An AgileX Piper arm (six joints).
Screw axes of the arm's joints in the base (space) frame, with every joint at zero. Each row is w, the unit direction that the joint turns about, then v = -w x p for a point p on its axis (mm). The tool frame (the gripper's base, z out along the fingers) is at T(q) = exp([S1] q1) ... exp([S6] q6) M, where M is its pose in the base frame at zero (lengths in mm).
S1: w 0 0 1 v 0 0 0
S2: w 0 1 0 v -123 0 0
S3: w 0 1 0 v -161.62 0 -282.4
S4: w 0.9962 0 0.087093 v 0 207.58 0
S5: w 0 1 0 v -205.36 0 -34.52
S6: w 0.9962 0 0.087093 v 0 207.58 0
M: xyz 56.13 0 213.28 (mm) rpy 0 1.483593 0 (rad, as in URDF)
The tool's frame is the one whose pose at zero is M.
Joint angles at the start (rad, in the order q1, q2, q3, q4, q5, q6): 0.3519, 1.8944, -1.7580, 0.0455, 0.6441, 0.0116
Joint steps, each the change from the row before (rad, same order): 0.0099, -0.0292, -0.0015, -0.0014, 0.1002, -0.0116; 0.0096, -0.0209, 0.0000, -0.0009, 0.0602, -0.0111; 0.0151, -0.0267, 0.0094, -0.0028, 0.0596, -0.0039; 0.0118, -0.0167, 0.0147, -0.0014, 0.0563, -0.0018; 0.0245, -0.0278, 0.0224, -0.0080, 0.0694, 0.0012; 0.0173, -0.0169, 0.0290, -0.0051, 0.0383, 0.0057; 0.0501, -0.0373, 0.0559, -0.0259, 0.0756, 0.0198; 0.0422, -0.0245, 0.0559, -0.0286, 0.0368, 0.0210; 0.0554, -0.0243, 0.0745, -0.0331, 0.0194, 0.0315
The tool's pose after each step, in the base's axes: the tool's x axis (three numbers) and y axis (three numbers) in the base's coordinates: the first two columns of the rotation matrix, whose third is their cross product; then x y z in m. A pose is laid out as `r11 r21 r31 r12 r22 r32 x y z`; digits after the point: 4 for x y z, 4 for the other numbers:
-0.6577 -0.2142 -0.7222 -0.3529 0.9346 0.0441 0.4066 0.1568 0.3366
-0.6766 -0.2433 -0.6950 -0.3702 0.9283 0.0355 0.3972 0.1578 0.3417
-0.6966 -0.2714 -0.6642 -0.3879 0.9212 0.0304 0.3853 0.1598 0.3464
-0.7238 -0.2972 -0.6227 -0.4006 0.9158 0.0285 0.3758 0.1612 0.3454
-0.7489 -0.3354 -0.5715 -0.4226 0.9060 0.0221 0.3607 0.1649 0.3460
-0.7691 -0.3583 -0.5293 -0.4339 0.9007 0.0207 0.3507 0.1674 0.3420
-0.7938 -0.4124 -0.4471 -0.4630 0.8864 0.0044 0.3276 0.1748 0.3363
-0.8044 -0.4519 -0.3856 -0.4836 0.8751 -0.0167 0.3110 0.1805 0.3277
-0.8080 -0.4932 -0.3224 -0.5084 0.8601 -0.0414 0.2918 0.1883 0.3147

